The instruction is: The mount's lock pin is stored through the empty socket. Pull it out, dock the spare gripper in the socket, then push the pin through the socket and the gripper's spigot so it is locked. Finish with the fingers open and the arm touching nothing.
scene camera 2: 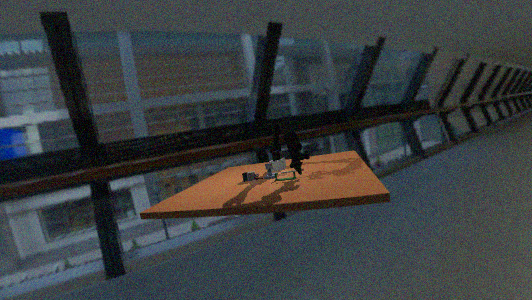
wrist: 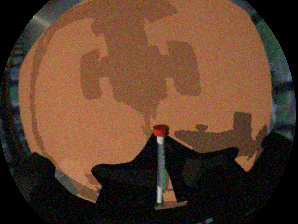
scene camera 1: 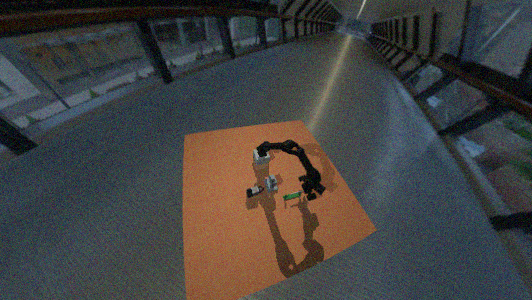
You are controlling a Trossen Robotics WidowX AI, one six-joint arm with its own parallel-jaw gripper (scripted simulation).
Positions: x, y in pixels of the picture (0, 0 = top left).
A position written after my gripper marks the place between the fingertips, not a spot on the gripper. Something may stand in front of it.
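Lock pin held by my gripper (wrist: 157, 134).
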